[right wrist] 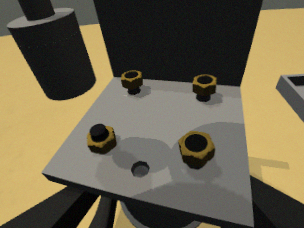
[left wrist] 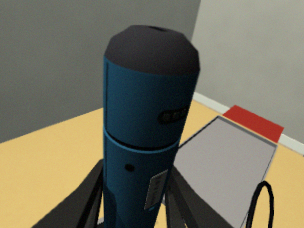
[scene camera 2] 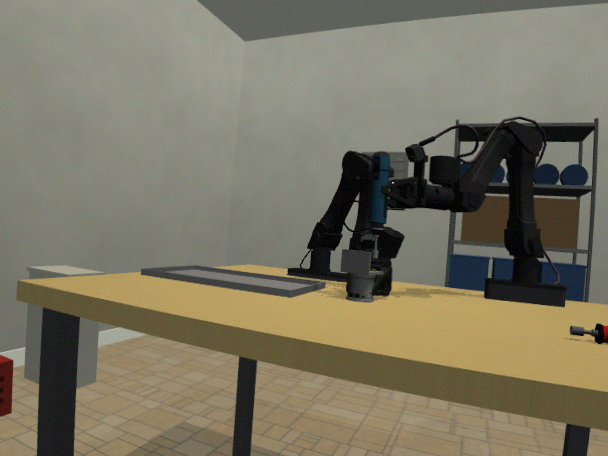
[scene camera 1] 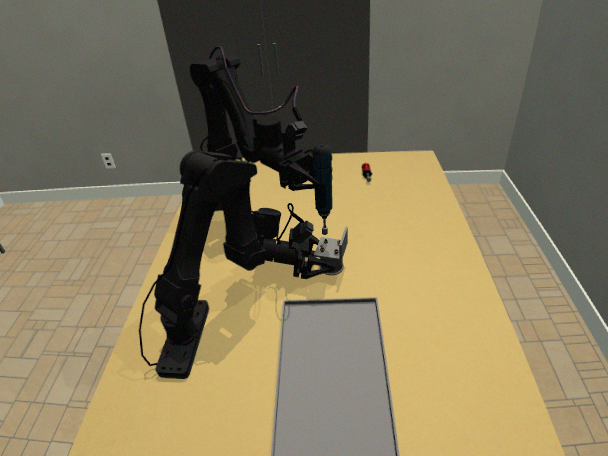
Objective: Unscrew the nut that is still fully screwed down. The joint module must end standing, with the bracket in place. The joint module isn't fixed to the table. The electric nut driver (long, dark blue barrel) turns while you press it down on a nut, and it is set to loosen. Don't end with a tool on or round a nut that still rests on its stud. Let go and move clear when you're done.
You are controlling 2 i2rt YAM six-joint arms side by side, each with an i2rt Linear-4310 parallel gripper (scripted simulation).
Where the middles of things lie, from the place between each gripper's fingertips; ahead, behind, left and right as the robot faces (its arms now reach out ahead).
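Labels:
Joint module (scene camera 2: pixel 360 286): my right gripper is 1 cm below it. Counted from my right hand: bracket (right wrist: pixel 170 50), 5 cm above; grey tray (scene camera 1: pixel 332 384), 2 cm below, 1 cm behind, 33 cm to the right.
Counted from my left hand: bracket, 17 cm below, 1 cm ahead, 2 cm to the right; joint module, 21 cm below, 2 cm to the right, 1 cm ahead; grey tray, 24 cm below, 36 cm to the right.

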